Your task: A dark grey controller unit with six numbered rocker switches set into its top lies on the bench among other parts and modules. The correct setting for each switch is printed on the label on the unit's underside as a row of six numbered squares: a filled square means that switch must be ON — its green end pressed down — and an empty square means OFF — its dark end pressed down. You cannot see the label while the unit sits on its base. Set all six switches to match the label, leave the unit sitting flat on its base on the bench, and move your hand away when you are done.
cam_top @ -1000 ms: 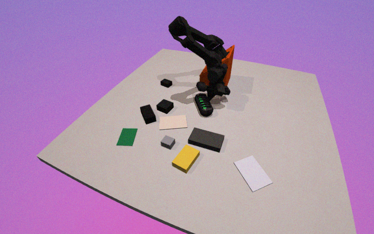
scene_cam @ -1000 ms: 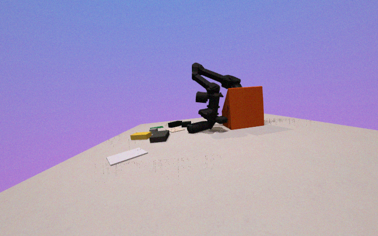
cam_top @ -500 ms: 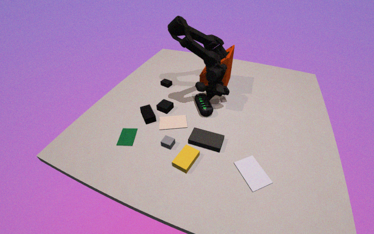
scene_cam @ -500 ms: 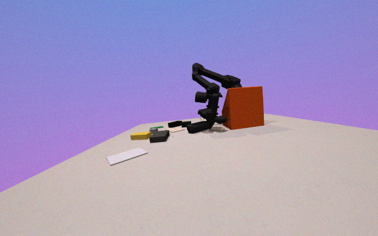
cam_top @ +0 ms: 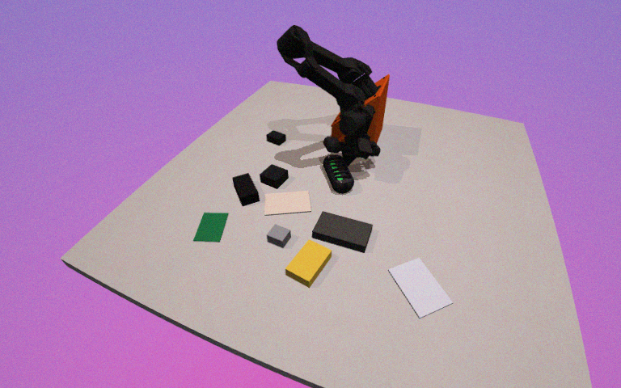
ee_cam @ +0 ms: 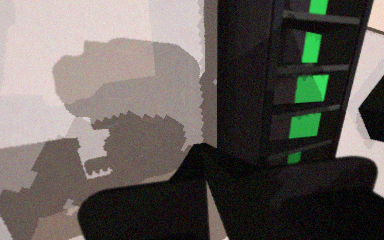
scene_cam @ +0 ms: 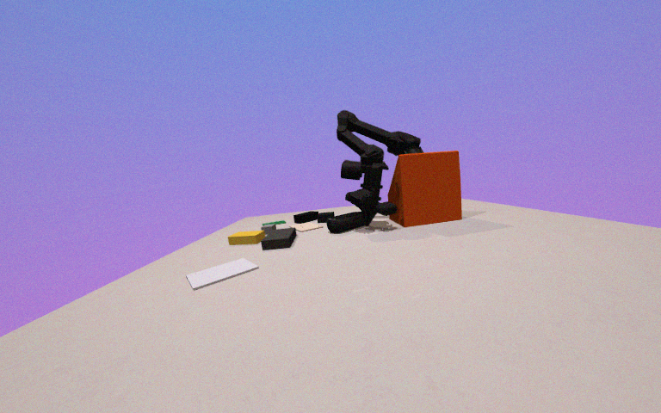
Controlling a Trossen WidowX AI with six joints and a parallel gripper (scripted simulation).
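Now: gripper tip 240 mm short of the beige card and 80 mm to the left of it. Round my gripper tip: grey cube: 370 mm ahead, 20 mm to the right, 10 mm above; then yellow block: 400 mm ahead, 90 mm to the left, 10 mm above; then dark grey box: 270 mm ahead, 120 mm to the left, 10 mm above.
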